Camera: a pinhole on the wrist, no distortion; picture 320 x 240 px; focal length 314.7 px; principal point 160.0 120.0 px. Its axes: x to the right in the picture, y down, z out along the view. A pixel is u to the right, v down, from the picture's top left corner.
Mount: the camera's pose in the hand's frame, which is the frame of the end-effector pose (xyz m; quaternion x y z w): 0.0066 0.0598 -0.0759 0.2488 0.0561 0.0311 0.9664
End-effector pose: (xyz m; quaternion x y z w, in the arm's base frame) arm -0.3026 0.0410 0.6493 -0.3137 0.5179 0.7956 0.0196
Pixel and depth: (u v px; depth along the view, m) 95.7 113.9 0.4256
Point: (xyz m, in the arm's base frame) -0.3678 0.3717 0.6143
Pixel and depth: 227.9 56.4 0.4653
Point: -0.4837 0.3302 0.4444
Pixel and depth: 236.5 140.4 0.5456
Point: -0.6037 0.3916 0.5223
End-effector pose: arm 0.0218 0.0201 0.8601 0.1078 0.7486 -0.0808 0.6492
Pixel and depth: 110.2 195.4 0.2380
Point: 0.1752 -0.0294 0.8397
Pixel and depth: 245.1 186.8 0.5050
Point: 0.3591 -0.1464 0.6016
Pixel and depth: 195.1 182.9 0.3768
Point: 0.2675 -0.0976 0.7266
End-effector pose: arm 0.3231 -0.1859 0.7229 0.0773 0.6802 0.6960 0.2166
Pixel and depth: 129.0 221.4 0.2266
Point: 0.3752 -0.0366 0.7442
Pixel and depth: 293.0 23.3 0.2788
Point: 0.2523 -0.0189 0.5649
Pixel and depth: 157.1 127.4 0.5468
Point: 0.4624 0.2097 0.5488
